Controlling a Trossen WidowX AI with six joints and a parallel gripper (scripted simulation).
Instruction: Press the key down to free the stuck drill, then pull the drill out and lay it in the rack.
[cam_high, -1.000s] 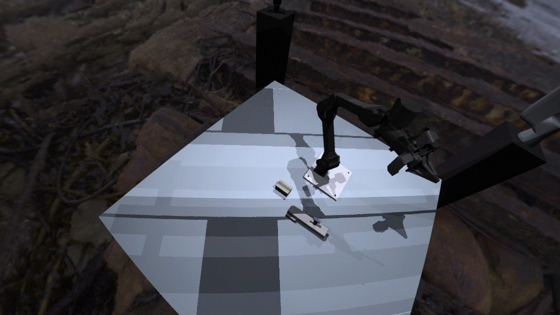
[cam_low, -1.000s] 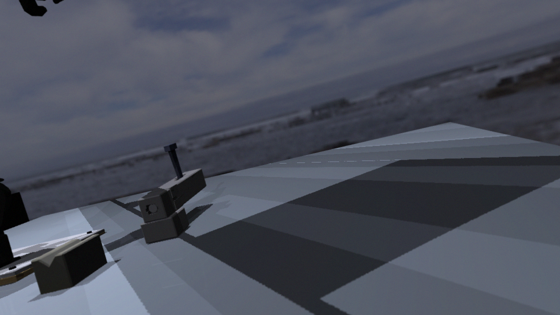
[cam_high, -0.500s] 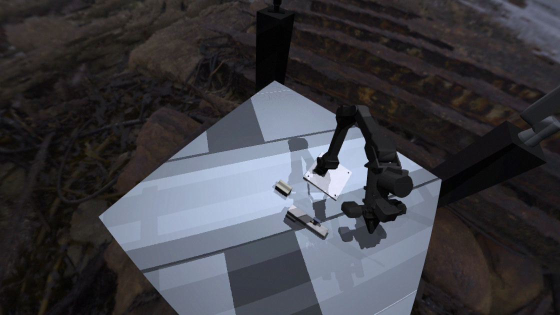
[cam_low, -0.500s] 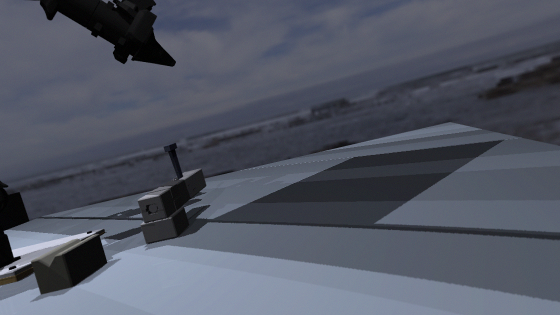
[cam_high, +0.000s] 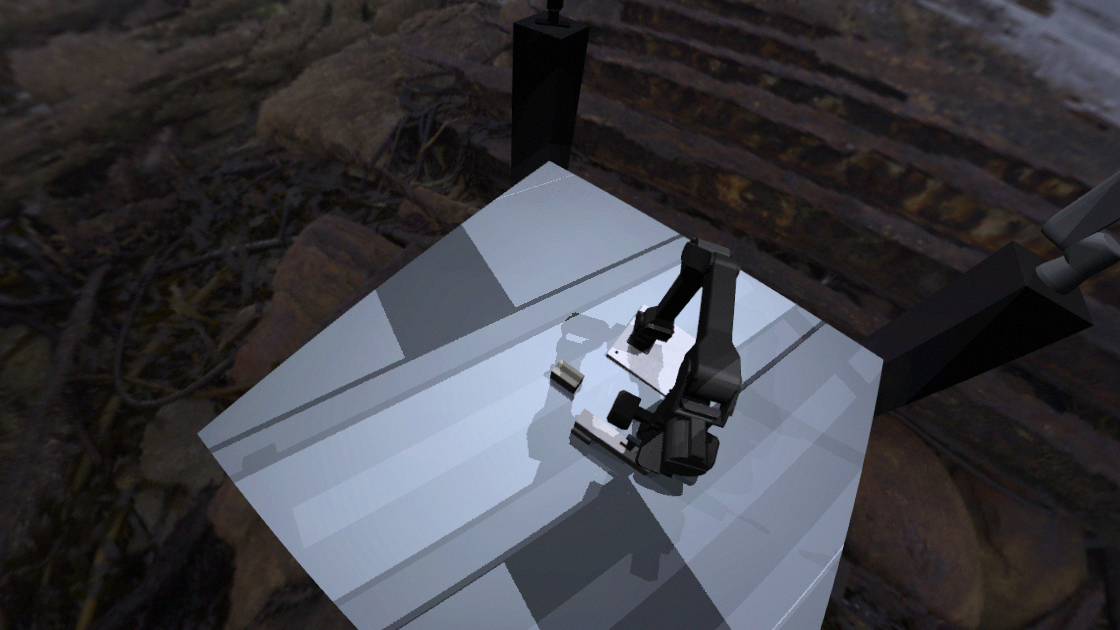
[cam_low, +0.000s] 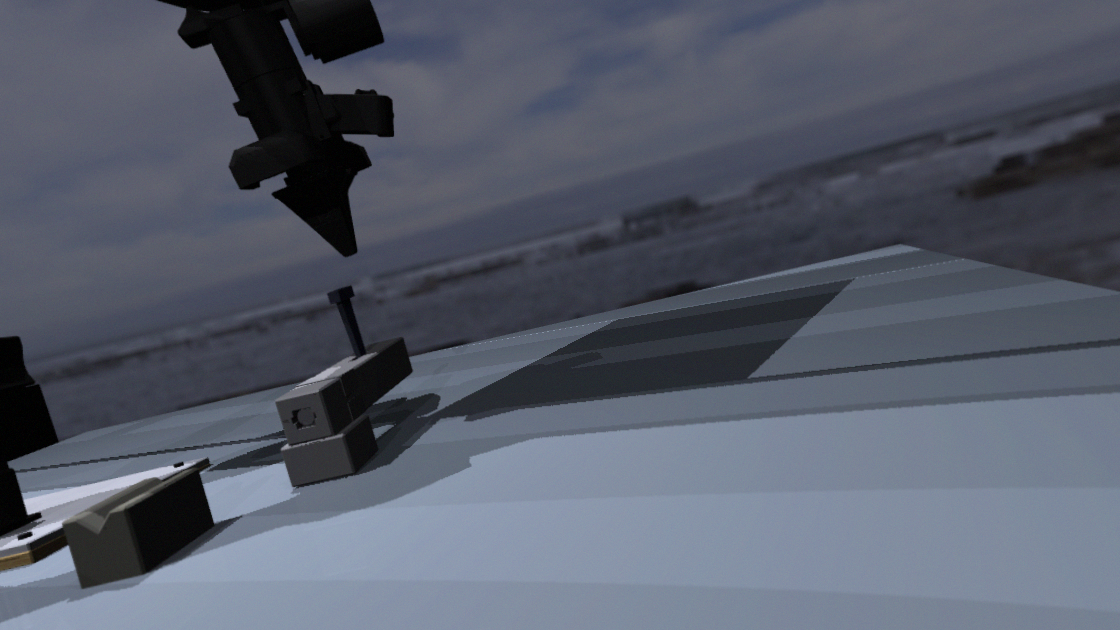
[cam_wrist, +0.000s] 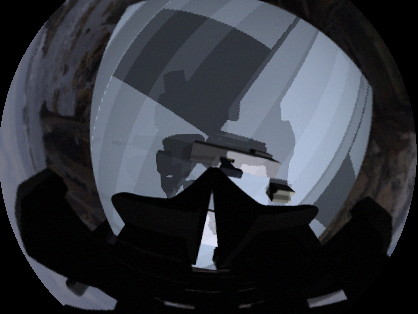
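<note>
My gripper tip is 6 cm above the dark key, 2 cm to the left of it and 1 cm past it. From my gripper tip the other things lie so: grey fixture block: 11 cm below, 5 cm to the right, 1 cm behind; then drill: 11 cm below, 7 cm to the right, 1 cm behind; then rack: 22 cm to the right, 14 cm below, 10 cm behind.
</note>
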